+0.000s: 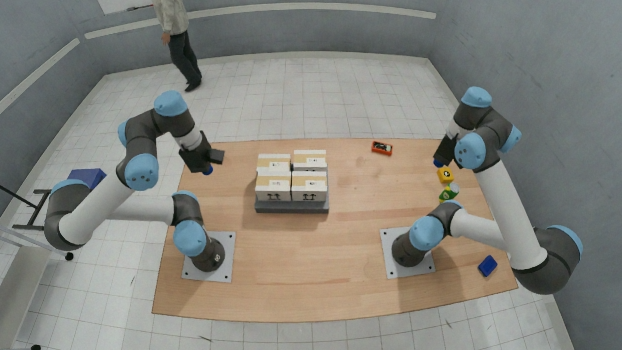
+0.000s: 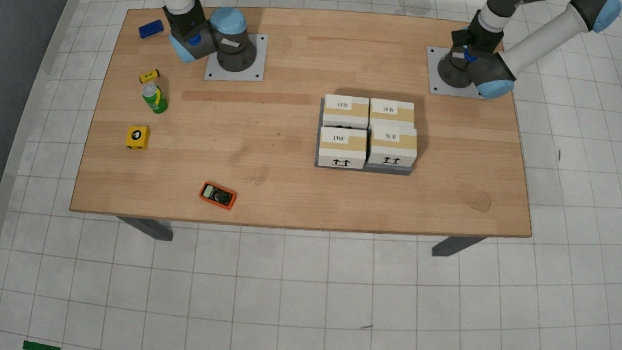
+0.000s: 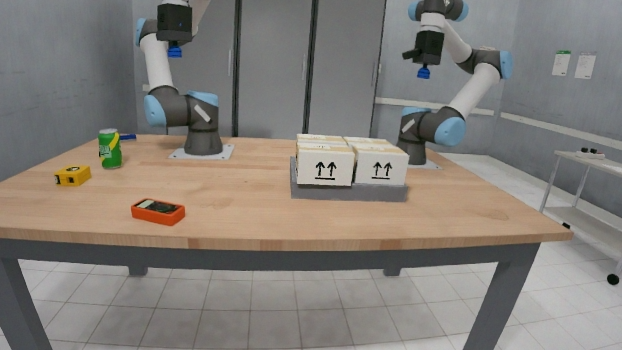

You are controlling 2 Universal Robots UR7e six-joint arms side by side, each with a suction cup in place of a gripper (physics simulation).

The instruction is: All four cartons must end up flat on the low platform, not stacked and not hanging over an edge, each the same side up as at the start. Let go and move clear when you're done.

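Places are measured from the left arm's base along level axes (x left, y down, z back), in centimetres.
Pixels of known places: left hand, tool point: [image 2: 470, 56] [image 3: 423, 77]; right hand, tool point: [image 1: 438, 163] [image 2: 194, 39] [image 3: 174, 57]; left arm's base, link origin: [image 1: 208, 255] [image 2: 455, 71] [image 3: 408, 160]; right arm's base, link origin: [image 1: 407, 250] [image 2: 236, 56] [image 3: 203, 150].
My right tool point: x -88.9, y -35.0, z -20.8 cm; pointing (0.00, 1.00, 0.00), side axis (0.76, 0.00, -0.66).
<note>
Ahead of a thing's pixels: the offset from my right tool point to its top centre. Level surfaces: height alone.
Four white cartons with tan tape sit side by side, two by two, on the grey platform {dx +53.1, dy +30.2, dz -11.5 cm} [image 1: 292, 207] [image 2: 390, 170] [image 3: 350, 193]. The back left carton {dx +61.2, dy +21.7, dz -17.6 cm} [image 1: 273, 164] [image 2: 393, 150] [image 3: 381, 167], back right carton {dx +45.2, dy +21.7, dz -19.7 cm} [image 1: 310, 161] [image 2: 342, 150] [image 3: 325, 166], front left carton {dx +60.5, dy +21.7, dz -8.0 cm} [image 1: 273, 187] [image 2: 392, 114] and front right carton {dx +45.7, dy +21.7, dz -7.8 cm} [image 1: 309, 187] [image 2: 346, 112] look level, unstacked. Visible arrows point up. The back right carton reaches the platform's edge; any slight overhang is unclear. My left gripper [image 1: 207, 170] [image 2: 470, 55] [image 3: 423, 73] and right gripper [image 1: 438, 163] [image 2: 194, 39] [image 3: 174, 52] hang empty, away from the cartons.
On the table {dy +35.0 cm} [image 1: 300, 260] [image 2: 280, 210] [image 3: 250, 220] are an orange multimeter {dx +6.3, dy +32.0, dz -36.1 cm} [image 1: 382, 148] [image 2: 218, 195] [image 3: 158, 212], a yellow tape measure {dx -26.4, dy +31.3, dz -17.5 cm} [image 1: 445, 175] [image 2: 137, 137] [image 3: 73, 175], a green can {dx -21.5, dy +22.8, dz -3.7 cm} [image 1: 449, 192] [image 2: 155, 99] [image 3: 110, 149] and a blue block {dx -34.7, dy +33.0, dz +32.2 cm} [image 1: 487, 266] [image 2: 151, 29]. A person [image 1: 180, 40] stands beyond.
</note>
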